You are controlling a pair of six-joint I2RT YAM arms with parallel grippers.
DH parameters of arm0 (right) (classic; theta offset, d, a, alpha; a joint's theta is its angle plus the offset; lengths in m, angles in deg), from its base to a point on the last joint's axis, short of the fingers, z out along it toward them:
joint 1: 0 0.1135 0.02 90
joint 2: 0 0 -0.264 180
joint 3: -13.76 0 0.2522 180
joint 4: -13.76 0 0.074 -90
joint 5: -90 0 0 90
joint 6: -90 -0.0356 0 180
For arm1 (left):
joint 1: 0 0.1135 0.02 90
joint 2: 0 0 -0.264 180
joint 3: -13.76 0 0.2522 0
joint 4: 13.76 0 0.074 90
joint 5: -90 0 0 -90
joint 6: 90 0.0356 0 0
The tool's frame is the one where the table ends.
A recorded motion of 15 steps. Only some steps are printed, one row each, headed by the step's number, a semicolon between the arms.
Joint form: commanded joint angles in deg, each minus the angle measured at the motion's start. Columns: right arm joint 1, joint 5, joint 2, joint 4, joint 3, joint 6; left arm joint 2, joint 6, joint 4, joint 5, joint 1, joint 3.
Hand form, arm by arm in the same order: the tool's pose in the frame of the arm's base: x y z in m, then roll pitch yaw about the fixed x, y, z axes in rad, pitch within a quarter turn. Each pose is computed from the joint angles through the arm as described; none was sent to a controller.
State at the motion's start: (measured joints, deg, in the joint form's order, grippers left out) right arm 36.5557 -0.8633 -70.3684 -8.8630 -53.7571 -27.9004; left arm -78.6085 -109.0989 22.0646 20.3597 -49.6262 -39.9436
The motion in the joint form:
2: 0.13 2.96 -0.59 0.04 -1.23 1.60; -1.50 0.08 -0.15 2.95 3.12 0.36
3: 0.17 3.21 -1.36 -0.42 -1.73 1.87; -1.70 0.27 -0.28 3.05 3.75 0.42
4: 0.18 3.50 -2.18 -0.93 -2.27 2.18; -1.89 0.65 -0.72 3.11 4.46 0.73
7: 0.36 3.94 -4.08 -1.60 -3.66 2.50; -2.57 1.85 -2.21 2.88 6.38 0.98
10: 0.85 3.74 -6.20 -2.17 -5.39 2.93; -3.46 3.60 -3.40 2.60 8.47 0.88
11: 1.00 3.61 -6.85 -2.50 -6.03 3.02; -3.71 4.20 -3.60 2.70 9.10 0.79
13: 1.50 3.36 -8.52 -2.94 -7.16 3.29; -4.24 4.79 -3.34 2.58 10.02 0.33
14: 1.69 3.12 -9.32 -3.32 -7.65 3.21; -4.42 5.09 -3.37 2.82 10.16 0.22
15: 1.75 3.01 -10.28 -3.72 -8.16 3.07; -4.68 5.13 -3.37 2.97 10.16 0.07
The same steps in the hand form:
2: 0.2281 0.1715 0.3074 2.3599 0.9391 2.9340; 0.1817 -0.1711 0.1654 -2.5460 0.1819 -1.8935
3: 0.2300 0.1734 0.3061 2.3783 0.9325 2.9555; 0.1838 -0.1692 0.1645 -2.5478 0.1862 -1.8847
4: 0.2322 0.1753 0.3046 2.3979 0.9252 2.9783; 0.1857 -0.1667 0.1626 -2.5494 0.1912 -1.8775
7: 0.2373 0.1806 0.3029 2.4234 0.9119 3.0110; 0.1926 -0.1619 0.1599 -2.5455 0.1953 -1.8622
10: 0.2425 0.1877 0.3020 2.4515 0.9058 3.0422; 0.2006 -0.1569 0.1578 -2.5462 0.2055 -1.8529
11: 0.2442 0.1899 0.3020 2.4609 0.9032 3.0510; 0.2030 -0.1552 0.1574 -2.5467 0.2125 -1.8497
13: 0.2477 0.1959 0.2996 2.4865 0.8949 3.0783; 0.2068 -0.1531 0.1571 -2.5547 0.2189 -1.8447
14: 0.2494 0.1983 0.2978 2.5003 0.8864 3.0880; 0.2077 -0.1528 0.1570 -2.5548 0.2255 -1.8446
15: 0.2518 0.2006 0.2952 2.5144 0.8744 3.0970; 0.2083 -0.1532 0.1566 -2.5558 0.2287 -1.8441

